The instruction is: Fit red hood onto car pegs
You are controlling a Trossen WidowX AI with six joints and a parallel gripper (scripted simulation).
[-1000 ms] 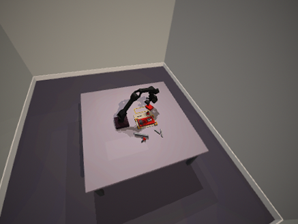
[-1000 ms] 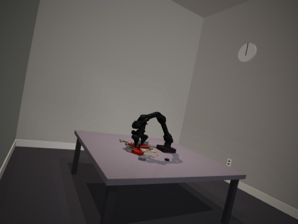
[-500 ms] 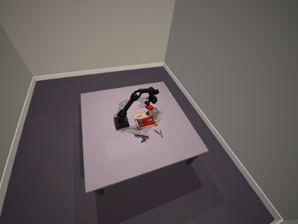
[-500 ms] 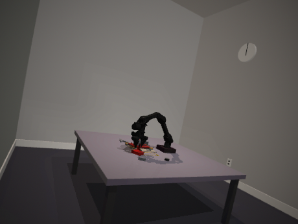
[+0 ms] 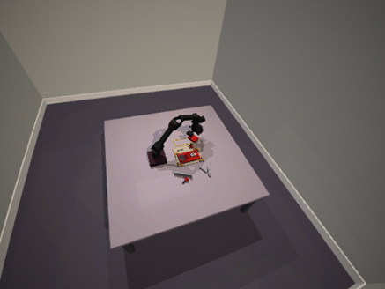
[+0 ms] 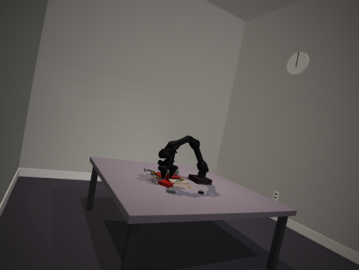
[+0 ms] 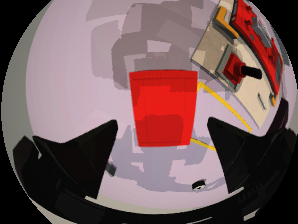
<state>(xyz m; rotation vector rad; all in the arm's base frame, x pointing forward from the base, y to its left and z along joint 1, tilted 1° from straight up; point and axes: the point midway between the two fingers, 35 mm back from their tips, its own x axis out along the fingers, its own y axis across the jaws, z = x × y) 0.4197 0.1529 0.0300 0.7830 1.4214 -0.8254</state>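
My gripper tip is 30 mm above the red hood. From my gripper tip the other things lie so: grey piece (390 mm to the right, 40 mm below, 40 mm behind).
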